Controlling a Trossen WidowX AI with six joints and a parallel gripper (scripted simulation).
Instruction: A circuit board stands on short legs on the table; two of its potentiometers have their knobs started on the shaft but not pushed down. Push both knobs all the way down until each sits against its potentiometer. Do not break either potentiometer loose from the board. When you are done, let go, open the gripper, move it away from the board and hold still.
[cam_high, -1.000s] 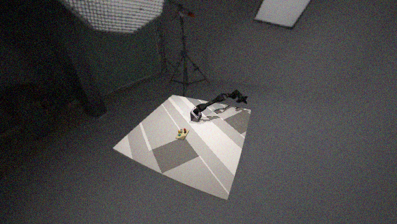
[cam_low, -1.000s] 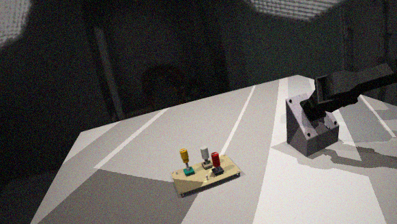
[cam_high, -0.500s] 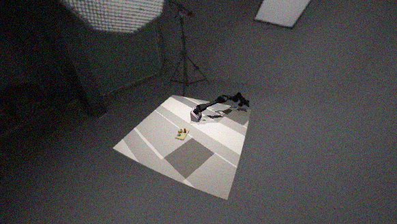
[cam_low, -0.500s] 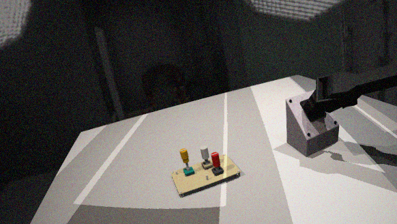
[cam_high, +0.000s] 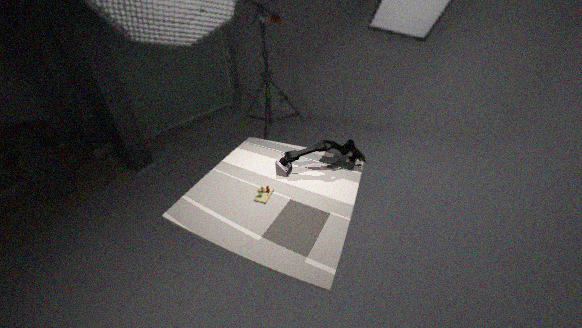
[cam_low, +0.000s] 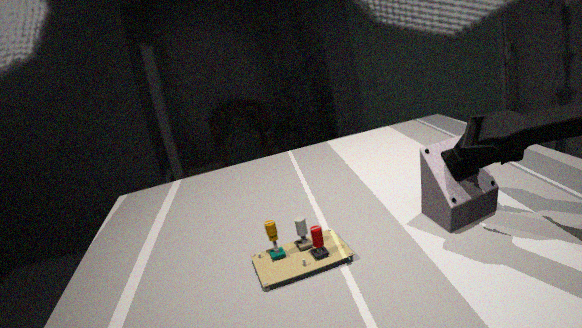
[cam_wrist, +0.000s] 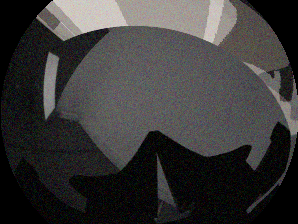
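The red knob is 67 cm to the right of my gripper tip, 49 cm ahead of it and 7 cm below it. Also, from my gripper tip: yellow knob (71 cm to the right, 56 cm ahead, 5 cm below).
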